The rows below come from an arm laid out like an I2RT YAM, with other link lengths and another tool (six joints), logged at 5 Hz.
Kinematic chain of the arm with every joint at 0, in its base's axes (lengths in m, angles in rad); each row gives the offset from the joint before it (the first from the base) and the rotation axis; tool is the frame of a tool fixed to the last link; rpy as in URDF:
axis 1: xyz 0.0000 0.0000 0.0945 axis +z
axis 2: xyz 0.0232 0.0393 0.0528 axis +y
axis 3: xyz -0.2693 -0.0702 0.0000 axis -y
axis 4: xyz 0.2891 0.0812 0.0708 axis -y
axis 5: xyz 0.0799 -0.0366 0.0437 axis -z
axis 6: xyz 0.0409 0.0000 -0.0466 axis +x
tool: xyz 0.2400 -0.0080 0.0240 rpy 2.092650 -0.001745 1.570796
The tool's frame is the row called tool.
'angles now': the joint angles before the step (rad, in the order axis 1, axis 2, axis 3, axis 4, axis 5, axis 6). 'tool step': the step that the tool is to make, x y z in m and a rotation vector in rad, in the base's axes. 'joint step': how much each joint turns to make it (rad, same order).
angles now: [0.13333 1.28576 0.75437 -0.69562 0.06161 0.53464]
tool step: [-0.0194 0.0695 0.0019 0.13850 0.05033 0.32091]
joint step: [-0.00186 -0.00047 0.02195 -0.06973 -0.23956 -0.26089]
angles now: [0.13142 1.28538 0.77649 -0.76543 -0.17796 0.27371]
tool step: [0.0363 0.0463 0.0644 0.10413 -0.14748 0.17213]
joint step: [-0.00014 -0.02275 0.11267 -0.00844 -0.13929 -0.13556]
